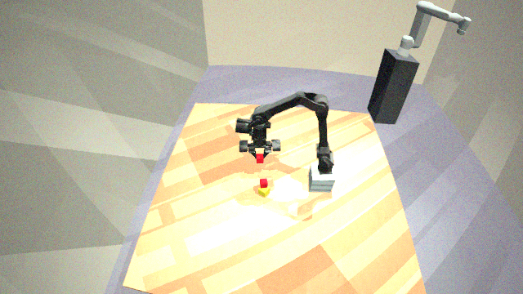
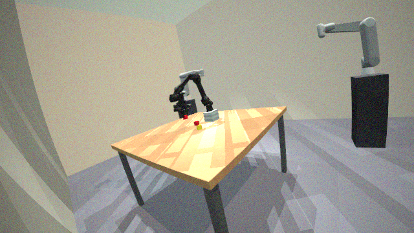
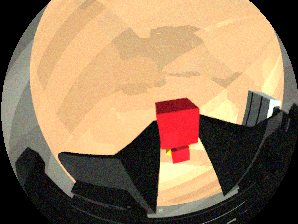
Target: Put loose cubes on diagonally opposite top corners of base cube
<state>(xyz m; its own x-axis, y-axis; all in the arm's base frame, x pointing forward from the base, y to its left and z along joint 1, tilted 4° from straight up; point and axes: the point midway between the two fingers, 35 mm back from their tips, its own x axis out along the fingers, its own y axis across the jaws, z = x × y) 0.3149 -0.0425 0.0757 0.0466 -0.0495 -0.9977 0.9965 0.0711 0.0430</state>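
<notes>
Now: the yellow base cube 120 mm to the left of my gripper tip, 100 mm below it and 20 mm behind it.
</notes>
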